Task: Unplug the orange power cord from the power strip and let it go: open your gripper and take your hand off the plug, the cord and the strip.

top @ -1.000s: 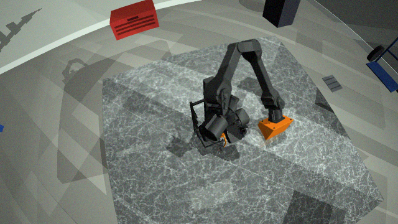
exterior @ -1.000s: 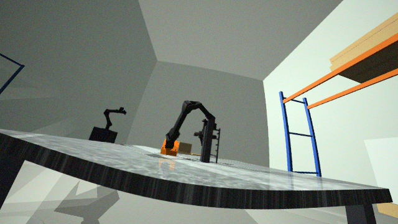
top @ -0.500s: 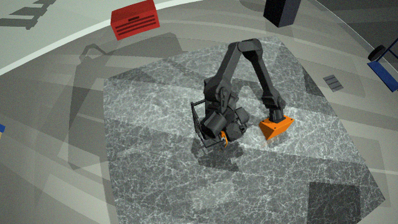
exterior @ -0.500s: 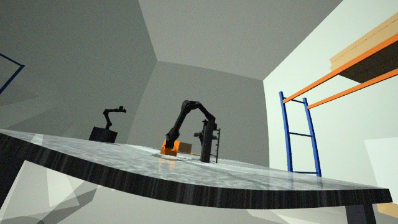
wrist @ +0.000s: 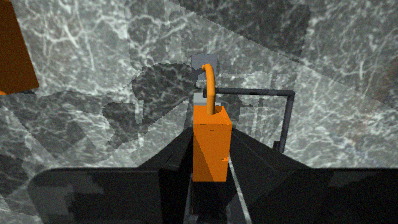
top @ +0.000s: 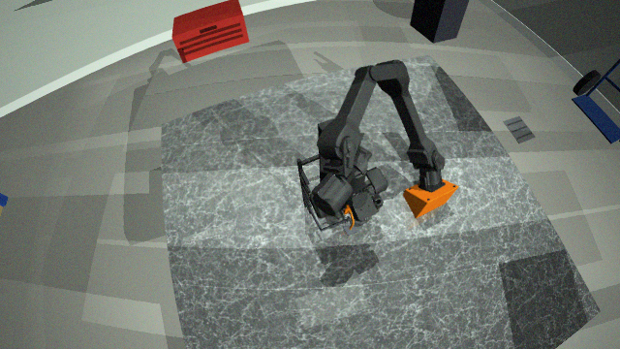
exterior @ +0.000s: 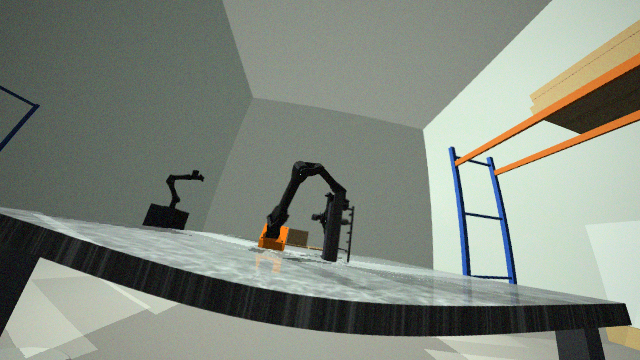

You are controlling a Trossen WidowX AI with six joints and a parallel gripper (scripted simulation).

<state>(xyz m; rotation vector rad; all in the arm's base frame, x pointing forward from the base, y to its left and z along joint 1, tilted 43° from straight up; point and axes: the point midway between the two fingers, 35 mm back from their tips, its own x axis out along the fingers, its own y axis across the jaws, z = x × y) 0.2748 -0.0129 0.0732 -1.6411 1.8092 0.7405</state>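
The orange plug is 30 mm to the right of my gripper tip.
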